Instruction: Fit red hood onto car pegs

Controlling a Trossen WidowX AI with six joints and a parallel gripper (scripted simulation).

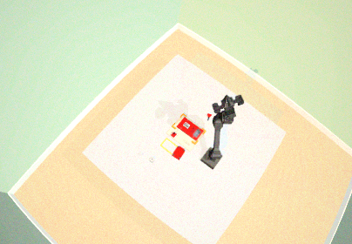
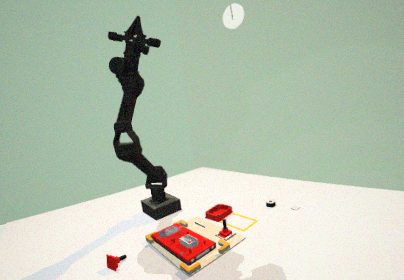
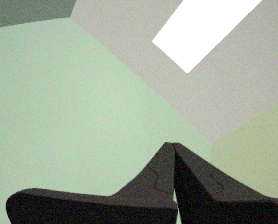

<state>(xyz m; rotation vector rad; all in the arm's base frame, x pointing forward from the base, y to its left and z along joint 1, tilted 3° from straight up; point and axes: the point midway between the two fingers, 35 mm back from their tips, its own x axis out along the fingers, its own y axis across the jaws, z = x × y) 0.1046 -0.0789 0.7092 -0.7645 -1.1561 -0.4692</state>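
My gripper tip is 780 mm above the red hood, 200 mm to the right of it and 110 mm short of it. The rest, counted from my gripper tip: grey engine block (760 mm below, 170 mm ahead, 30 mm to the right).
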